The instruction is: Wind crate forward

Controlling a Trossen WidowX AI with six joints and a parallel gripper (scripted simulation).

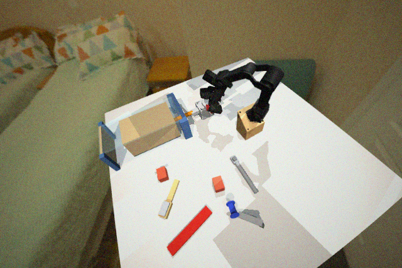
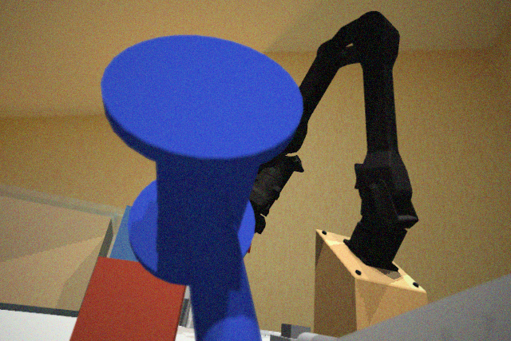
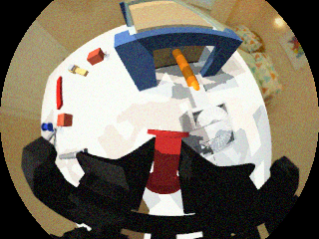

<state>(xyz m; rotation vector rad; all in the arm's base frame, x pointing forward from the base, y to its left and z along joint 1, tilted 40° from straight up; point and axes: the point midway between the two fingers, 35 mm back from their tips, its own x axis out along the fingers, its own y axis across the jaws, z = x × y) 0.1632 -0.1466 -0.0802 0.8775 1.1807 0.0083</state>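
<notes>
Right now my gripper tip is 30 mm to the left of the grey crank arm, 30 mm above it and 20 mm past it. The rest, counted from my gripper tip: grey winch (100 mm to the right, 100 mm below, 30 mm behind); then winch drum (100 mm below, 90 mm to the right, 20 mm behind); then red grip (10 mm to the left, 10 mm behind).
</notes>
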